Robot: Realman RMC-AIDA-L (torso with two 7-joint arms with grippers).
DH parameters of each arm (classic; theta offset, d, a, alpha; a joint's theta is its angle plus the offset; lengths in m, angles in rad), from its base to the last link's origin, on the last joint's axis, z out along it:
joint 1: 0 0.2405 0 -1.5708
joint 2: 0 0 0 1.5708
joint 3: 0 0.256 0 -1.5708
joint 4: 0 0 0 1.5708
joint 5: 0 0.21 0 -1.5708
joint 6: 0 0 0 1.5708
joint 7: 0 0.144 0 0
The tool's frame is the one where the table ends.
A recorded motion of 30 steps. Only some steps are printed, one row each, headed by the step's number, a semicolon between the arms.
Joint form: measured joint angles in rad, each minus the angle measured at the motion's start. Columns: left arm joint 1, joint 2, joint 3, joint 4, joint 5, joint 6, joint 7; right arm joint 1, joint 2, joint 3, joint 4, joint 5, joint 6, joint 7.
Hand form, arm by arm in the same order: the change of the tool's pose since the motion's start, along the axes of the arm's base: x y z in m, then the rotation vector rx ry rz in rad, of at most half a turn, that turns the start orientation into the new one. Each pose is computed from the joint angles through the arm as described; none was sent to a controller.
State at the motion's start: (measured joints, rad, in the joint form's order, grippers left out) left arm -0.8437 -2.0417 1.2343 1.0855 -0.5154 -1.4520 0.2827; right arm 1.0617 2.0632 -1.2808 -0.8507 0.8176 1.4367 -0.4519
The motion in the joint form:
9: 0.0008 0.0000 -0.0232 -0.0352 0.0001 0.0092 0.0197; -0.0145 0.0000 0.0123 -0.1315 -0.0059 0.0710 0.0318
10: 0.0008 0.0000 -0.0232 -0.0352 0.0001 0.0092 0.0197; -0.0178 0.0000 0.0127 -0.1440 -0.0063 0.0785 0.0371
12: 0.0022 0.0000 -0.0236 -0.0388 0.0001 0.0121 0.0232; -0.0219 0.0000 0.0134 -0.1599 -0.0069 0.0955 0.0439
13: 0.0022 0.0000 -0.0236 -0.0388 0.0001 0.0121 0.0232; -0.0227 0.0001 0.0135 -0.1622 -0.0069 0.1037 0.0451
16: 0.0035 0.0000 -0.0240 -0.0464 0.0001 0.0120 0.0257; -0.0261 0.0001 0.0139 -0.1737 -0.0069 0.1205 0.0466
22: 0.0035 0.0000 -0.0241 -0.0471 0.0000 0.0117 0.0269; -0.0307 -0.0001 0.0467 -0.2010 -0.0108 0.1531 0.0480
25: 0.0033 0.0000 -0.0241 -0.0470 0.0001 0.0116 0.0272; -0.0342 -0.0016 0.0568 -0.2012 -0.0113 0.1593 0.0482
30: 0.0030 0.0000 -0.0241 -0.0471 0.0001 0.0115 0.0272; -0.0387 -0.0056 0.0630 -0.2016 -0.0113 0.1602 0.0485
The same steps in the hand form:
9: -0.0082 0.0002 -0.0011 -0.0052 -0.0086 0.0194; -0.0182 -0.0042 0.0162 0.0106 0.0143 0.0462
10: -0.0082 0.0002 -0.0011 -0.0052 -0.0086 0.0194; -0.0191 -0.0051 0.0176 0.0111 0.0148 0.0466
12: -0.0095 0.0001 -0.0015 -0.0058 -0.0081 0.0196; -0.0197 -0.0071 0.0195 0.0051 0.0126 0.0457
13: -0.0095 0.0001 -0.0015 -0.0058 -0.0081 0.0196; -0.0194 -0.0082 0.0197 -0.0010 0.0103 0.0440
16: -0.0116 -0.0007 -0.0024 -0.0108 -0.0071 0.0253; -0.0194 -0.0103 0.0211 -0.0101 0.0069 0.0454
22: -0.0118 -0.0007 -0.0025 -0.0119 -0.0068 0.0250; -0.0210 -0.0110 0.0289 -0.0086 0.0212 0.0410
25: -0.0117 -0.0007 -0.0025 -0.0120 -0.0066 0.0245; -0.0191 -0.0107 0.0309 -0.0078 0.0252 0.0316
30: -0.0116 -0.0007 -0.0025 -0.0121 -0.0066 0.0243; -0.0169 -0.0096 0.0333 -0.0020 0.0275 0.0242

